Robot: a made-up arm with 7 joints. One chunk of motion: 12 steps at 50 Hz.
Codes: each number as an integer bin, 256 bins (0 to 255) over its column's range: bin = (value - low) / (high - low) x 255, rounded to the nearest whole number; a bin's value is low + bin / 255 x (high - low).
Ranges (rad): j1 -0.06..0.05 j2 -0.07..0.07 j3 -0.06..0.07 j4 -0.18..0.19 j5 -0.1..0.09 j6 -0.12..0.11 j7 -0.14..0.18
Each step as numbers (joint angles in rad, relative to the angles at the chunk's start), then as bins.
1 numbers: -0.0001 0.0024 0.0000 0.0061 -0.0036 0.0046 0.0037
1 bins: 139 132 118 128 129 138 115
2 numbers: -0.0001 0.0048 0.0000 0.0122 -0.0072 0.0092 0.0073
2 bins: 139 136 118 132 125 143 117
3 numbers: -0.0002 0.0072 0.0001 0.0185 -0.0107 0.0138 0.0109
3 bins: 139 141 118 137 120 148 120
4 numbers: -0.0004 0.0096 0.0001 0.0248 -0.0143 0.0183 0.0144
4 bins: 138 145 118 141 115 153 123
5 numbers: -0.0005 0.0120 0.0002 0.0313 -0.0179 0.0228 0.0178
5 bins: 138 149 118 146 110 158 126
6 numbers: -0.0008 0.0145 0.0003 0.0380 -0.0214 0.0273 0.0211
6 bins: 137 154 118 150 105 163 128
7 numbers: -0.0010 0.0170 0.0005 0.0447 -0.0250 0.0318 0.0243
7 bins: 137 158 119 155 101 168 131
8 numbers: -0.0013 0.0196 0.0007 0.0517 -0.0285 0.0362 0.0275
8 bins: 136 163 119 160 96 173 133
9 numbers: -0.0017 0.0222 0.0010 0.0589 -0.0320 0.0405 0.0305
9 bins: 135 168 120 165 91 178 136
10 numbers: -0.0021 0.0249 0.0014 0.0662 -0.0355 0.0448 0.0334
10 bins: 134 173 120 170 87 183 138
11 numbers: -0.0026 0.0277 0.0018 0.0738 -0.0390 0.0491 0.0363
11 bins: 133 178 121 175 82 187 140
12 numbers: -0.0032 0.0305 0.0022 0.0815 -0.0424 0.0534 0.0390
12 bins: 132 183 122 180 77 192 143
